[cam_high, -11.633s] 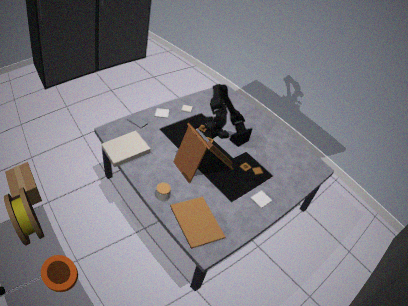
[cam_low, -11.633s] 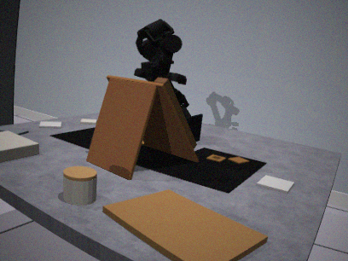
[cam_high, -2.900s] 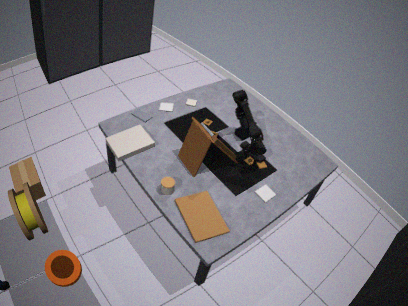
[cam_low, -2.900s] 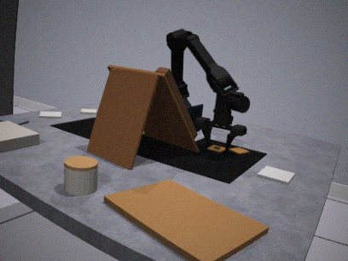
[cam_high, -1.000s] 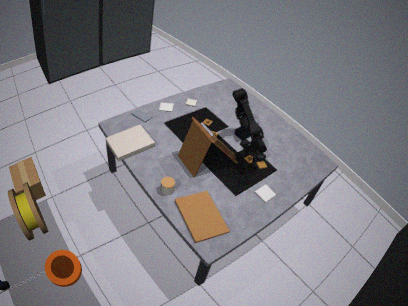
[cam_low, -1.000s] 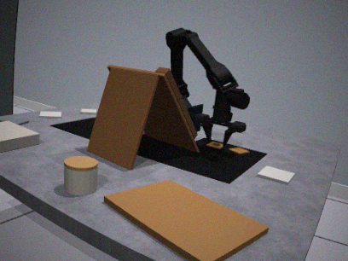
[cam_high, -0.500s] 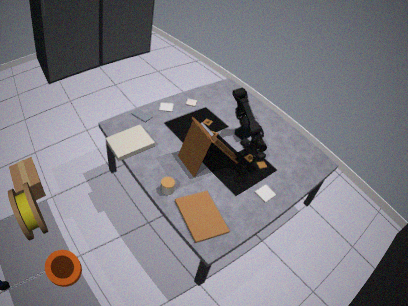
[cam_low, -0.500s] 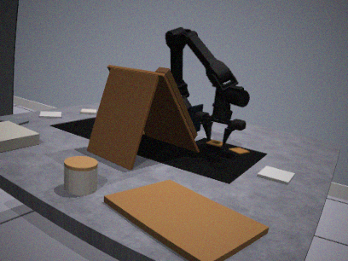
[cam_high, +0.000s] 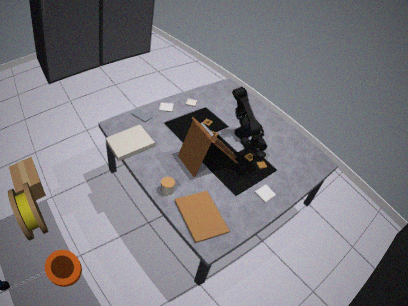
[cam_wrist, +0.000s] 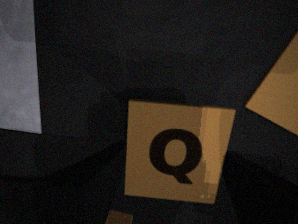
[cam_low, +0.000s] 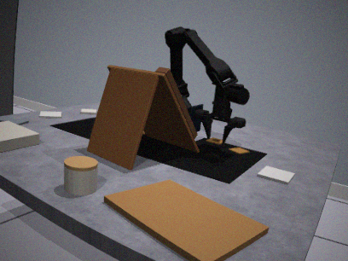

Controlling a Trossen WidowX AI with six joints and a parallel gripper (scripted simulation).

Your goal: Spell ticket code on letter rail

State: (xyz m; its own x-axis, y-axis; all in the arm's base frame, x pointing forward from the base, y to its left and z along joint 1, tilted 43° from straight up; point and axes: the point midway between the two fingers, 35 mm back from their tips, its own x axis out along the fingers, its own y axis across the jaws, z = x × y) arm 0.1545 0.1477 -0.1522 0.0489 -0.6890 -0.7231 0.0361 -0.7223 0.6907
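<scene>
Now: the white ticket 16 cm to the right of my gripper tip, 15 cm ahead of it and 7 cm above it. From my gripper tip the other things lie so: lidded jar 58 cm ahead, 8 cm to the right; flat orange panel 54 cm ahead, 17 cm to the left, 2 cm below; black mat 21 cm to the right, 5 cm ahead, 3 cm below.
</scene>
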